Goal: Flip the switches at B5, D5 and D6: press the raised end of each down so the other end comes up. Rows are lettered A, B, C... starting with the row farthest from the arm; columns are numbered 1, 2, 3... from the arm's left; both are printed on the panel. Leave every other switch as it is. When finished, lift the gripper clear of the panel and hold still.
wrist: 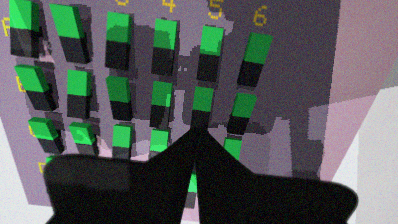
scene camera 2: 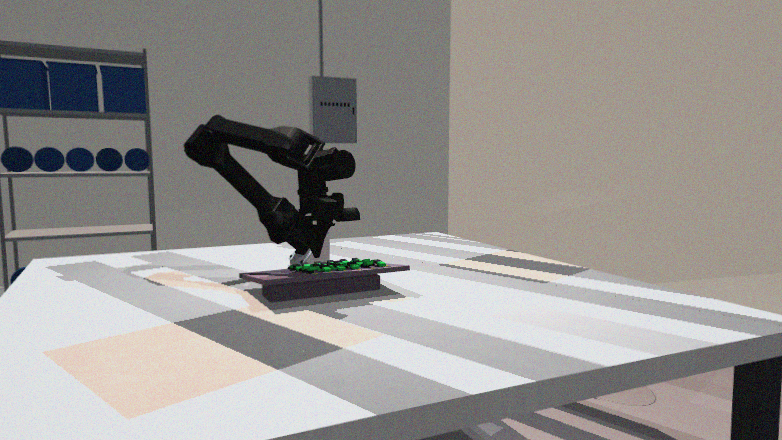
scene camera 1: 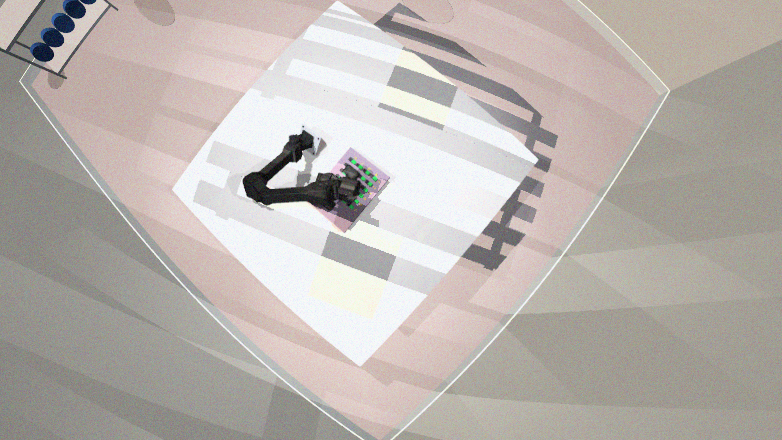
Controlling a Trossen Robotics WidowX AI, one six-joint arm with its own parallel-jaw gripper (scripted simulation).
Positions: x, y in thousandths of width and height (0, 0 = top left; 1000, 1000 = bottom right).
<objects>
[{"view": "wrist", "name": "gripper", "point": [496, 600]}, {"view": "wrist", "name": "rocker switch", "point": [509, 453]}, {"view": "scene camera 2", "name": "gripper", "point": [405, 585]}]
</objects>
